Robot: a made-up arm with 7 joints. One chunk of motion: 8 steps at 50 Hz.
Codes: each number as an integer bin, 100 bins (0 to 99) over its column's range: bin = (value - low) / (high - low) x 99, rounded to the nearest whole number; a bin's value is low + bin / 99 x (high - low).
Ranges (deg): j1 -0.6..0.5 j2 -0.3..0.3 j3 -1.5..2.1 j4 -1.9..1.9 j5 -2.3..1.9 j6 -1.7..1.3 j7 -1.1..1
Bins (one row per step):
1: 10 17 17 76 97 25 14
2: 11 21 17 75 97 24 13
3: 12 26 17 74 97 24 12
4: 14 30 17 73 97 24 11
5: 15 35 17 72 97 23 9
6: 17 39 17 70 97 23 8
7: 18 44 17 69 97 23 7
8: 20 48 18 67 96 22 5
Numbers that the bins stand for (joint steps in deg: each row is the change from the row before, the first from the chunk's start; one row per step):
1: -0.489 -0.197 -0.882 1.017 1.815 -0.942 -0.803
2: -0.478 -0.173 -0.882 0.979 1.815 -0.973 -0.824
3: -0.467 -0.142 -0.882 0.940 1.815 -0.973 -0.845
4: -0.444 -0.118 -0.882 0.902 1.815 -0.973 -0.867
5: -0.433 -0.088 -0.882 0.864 1.815 -1.003 -0.909
6: -0.411 -0.064 -0.882 0.787 1.815 -1.003 -0.930
7: -0.400 -0.033 -0.882 0.748 1.815 -1.003 -0.952
8: -0.378 -0.009 -0.845 0.672 1.773 -1.033 -0.994

